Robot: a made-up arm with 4 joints. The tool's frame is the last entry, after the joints.
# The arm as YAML. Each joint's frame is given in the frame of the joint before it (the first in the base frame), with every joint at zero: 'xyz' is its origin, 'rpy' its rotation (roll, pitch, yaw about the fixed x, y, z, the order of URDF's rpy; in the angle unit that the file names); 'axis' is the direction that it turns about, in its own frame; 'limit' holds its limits. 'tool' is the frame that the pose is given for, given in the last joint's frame.
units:
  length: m
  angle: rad
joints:
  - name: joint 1
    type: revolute
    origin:
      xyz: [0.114, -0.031, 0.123]
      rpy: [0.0, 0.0, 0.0]
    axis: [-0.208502, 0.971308, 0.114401]
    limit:
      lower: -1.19
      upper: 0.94
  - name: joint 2
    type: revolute
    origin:
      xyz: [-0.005, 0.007, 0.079]
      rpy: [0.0, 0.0, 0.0]
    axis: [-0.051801, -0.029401, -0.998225]
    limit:
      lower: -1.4
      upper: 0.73
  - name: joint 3
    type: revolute
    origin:
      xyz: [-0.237, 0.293, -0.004]
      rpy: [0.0, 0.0, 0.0]
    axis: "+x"
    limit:
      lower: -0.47
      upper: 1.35
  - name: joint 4
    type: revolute
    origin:
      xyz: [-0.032, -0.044, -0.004]
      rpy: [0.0, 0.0, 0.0]
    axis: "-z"
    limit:
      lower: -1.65
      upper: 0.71
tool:
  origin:
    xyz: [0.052, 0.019, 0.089]
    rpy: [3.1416, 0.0, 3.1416]
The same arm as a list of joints. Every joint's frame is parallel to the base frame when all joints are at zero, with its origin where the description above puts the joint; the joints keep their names.
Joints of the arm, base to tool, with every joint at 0 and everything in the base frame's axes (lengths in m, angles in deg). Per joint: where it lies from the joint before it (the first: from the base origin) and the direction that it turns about. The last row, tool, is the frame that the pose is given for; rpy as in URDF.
joint 1: axis -0.208502 0.971308 0.114401 xyz 0.1140 -0.0310 0.1230
joint 2: axis -0.051801 -0.029401 -0.998225 xyz -0.0050 0.0070 0.0790
joint 3: axis +x xyz -0.2370 0.2930 -0.0040
joint 4: axis -z xyz -0.0320 -0.0440 -0.0040
tool: xyz 0.0520 0.0190 0.0890 rpy -180.00 0.00 -180.00
Joint limits (deg, base to tool): -68.18..53.86 -80.21..41.83 -26.93..77.35 -94.54..40.68

